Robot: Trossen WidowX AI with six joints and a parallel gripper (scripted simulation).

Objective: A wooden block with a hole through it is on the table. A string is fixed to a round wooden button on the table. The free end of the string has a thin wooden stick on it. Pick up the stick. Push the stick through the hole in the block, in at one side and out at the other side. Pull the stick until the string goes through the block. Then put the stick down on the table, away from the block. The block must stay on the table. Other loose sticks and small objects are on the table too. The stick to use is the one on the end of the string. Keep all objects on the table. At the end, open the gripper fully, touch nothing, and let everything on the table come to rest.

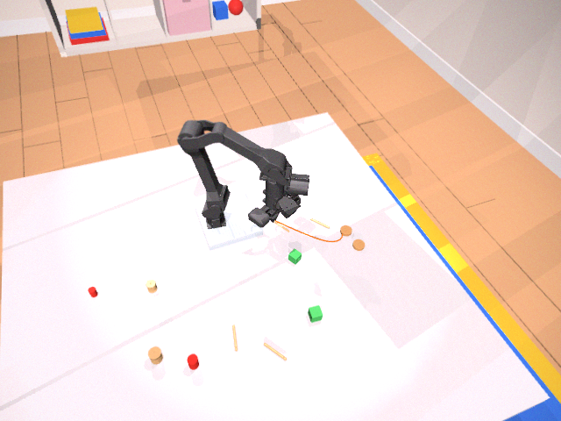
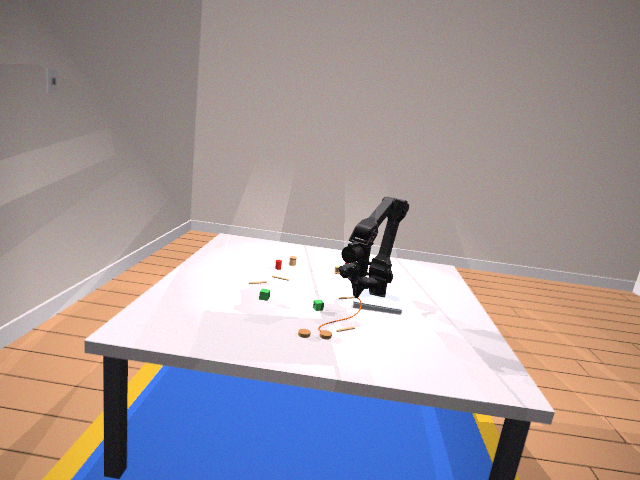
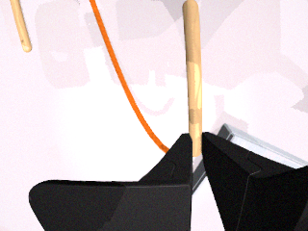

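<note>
Now: gripper tip 13 cm short of the green block, 4 cm to the right of it and 4 cm above it.
</note>
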